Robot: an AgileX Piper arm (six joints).
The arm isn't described. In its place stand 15 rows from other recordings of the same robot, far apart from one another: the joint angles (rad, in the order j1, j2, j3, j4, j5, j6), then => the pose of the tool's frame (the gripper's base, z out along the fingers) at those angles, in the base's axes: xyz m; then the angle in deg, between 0 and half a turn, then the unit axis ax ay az.
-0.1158, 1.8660, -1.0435, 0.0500, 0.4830, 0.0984 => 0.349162 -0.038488 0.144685 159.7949 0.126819 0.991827 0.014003
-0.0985, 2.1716, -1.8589, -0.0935, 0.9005, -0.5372 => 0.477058 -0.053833 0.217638 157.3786 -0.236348 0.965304 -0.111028
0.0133, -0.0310, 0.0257, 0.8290, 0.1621, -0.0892 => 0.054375 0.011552 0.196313 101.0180 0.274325 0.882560 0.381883
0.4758, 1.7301, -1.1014, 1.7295, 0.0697, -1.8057 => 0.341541 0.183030 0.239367 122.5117 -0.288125 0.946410 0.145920
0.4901, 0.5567, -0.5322, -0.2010, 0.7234, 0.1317 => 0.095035 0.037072 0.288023 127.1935 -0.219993 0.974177 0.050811
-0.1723, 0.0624, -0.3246, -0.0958, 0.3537, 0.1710 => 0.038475 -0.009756 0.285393 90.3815 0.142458 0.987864 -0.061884
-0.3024, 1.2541, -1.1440, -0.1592, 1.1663, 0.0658 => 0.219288 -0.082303 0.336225 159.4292 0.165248 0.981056 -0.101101
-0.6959, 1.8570, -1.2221, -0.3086, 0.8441, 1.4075 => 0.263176 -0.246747 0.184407 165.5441 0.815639 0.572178 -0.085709
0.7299, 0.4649, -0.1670, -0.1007, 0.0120, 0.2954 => 0.077161 0.068891 0.233091 112.0450 -0.248679 0.908734 0.335202
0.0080, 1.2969, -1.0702, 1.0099, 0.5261, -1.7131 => 0.286394 0.040988 0.357211 112.7012 -0.505409 0.862397 -0.028859
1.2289, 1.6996, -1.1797, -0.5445, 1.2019, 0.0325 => 0.145616 0.278046 0.233244 166.0777 -0.633501 0.741897 -0.219692
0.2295, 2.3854, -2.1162, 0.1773, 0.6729, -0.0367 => 0.525906 0.133133 0.197132 140.2402 -0.083683 0.989707 0.116094
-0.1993, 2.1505, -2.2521, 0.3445, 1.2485, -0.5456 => 0.469142 -0.065019 0.332377 145.7814 -0.160046 0.984491 0.071848
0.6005, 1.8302, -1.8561, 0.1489, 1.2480, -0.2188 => 0.318450 0.233615 0.354650 157.1971 -0.388311 0.914221 0.115819
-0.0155, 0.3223, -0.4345, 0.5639, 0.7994, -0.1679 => 0.059436 0.033953 0.278815 123.8405 0.015403 0.966883 0.254756
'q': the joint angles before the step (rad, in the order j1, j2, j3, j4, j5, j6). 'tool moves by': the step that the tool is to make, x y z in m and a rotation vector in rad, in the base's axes. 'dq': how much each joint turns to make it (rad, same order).
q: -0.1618 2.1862 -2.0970 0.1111 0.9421 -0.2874
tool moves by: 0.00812 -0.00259 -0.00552 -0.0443 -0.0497 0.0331
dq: -0.0011 0.0210 -0.0041 -0.0035 -0.0689 -0.0528
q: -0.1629 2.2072 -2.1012 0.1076 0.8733 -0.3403
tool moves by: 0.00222 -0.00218 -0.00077 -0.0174 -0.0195 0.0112
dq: -0.0032 0.0050 -0.0013 0.0002 -0.0242 -0.0222
